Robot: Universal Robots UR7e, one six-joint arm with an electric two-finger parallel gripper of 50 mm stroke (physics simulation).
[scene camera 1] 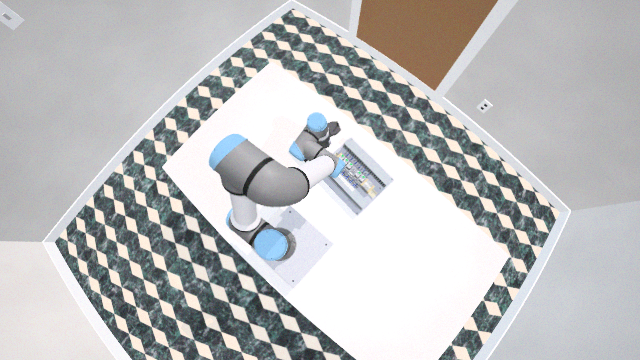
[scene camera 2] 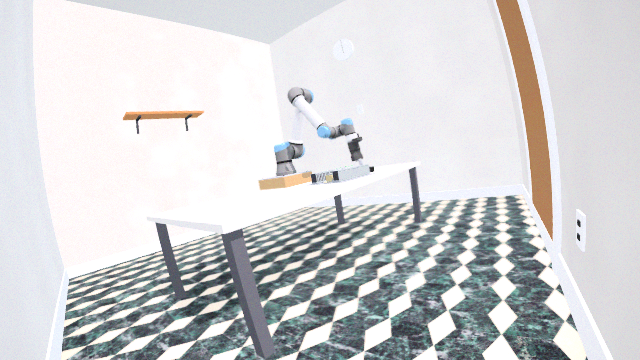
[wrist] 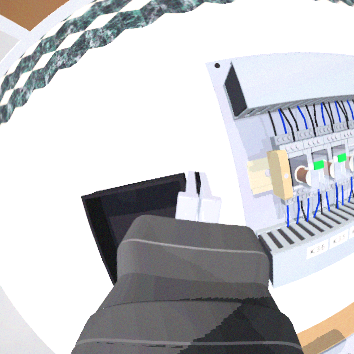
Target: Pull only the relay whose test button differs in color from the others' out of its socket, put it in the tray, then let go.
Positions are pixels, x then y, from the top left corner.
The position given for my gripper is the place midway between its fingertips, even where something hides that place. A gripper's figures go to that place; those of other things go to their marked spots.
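Scene:
My gripper [wrist: 194, 182] stands 0.17 m from the lens, and an end block [wrist: 277, 159] stands 0.18 m from the lens.

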